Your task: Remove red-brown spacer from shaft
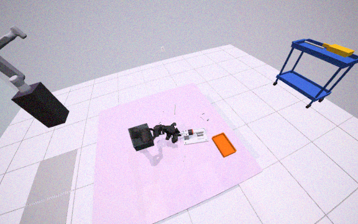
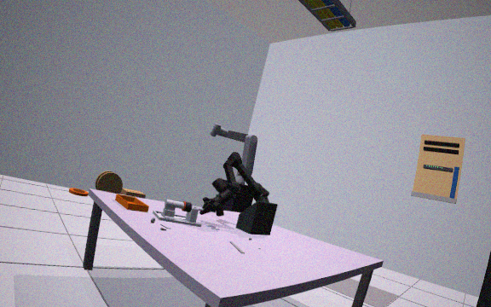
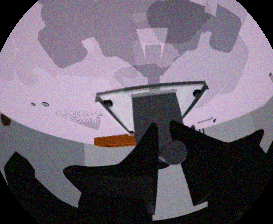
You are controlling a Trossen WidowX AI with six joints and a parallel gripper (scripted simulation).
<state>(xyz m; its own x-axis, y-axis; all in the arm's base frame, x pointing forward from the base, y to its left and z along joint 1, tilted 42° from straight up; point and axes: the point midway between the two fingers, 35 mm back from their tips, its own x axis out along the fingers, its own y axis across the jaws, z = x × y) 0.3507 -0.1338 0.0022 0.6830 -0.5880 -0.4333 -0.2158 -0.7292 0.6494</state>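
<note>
Now: gripper tip 5 cm short of the shaft, 1 cm to the left of it and 2 cm below it. The rest, counted from my gripper tip: orange tray 32 cm ahead, 21 cm to the right, 5 cm below.
</note>
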